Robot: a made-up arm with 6 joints.
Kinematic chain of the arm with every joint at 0, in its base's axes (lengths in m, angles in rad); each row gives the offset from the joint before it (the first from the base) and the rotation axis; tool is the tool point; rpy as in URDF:
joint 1: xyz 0 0 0.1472 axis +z
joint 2: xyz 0 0 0 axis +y
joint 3: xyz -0.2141 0 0.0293 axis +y
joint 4: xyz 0.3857 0 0.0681 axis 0.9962 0 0.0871
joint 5: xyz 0 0 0 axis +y
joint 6: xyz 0.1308 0 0.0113 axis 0.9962 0 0.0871
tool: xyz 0 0 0 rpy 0 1.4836 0
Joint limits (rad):
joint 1: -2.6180..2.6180
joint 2: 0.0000..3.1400
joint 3: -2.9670..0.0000
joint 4: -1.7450..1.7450
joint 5: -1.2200..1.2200
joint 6: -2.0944..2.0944
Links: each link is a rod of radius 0.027 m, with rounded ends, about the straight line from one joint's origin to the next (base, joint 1, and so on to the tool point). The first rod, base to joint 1, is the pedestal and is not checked.
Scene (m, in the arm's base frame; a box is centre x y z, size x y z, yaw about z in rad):
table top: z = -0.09
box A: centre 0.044 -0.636 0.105 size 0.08 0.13 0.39 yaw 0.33
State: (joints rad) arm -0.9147 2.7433 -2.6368 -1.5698 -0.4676 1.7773
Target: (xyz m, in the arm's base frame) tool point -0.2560 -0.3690 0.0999
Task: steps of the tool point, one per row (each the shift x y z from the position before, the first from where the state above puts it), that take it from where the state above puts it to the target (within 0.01 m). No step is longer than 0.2 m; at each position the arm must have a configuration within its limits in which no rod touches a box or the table.
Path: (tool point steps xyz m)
1: -0.0994 -0.0399 0.0996
2: -0.1063 -0.0061 0.0929
3: -0.1019 0.0273 0.0823
4: -0.0872 0.0563 0.0685
5: -0.1057 -0.0431 -0.1214
6: -0.1083 0.0119 -0.1255
7: -0.0861 0.0617 -0.1197
8: -0.0451 0.0948 -0.1045

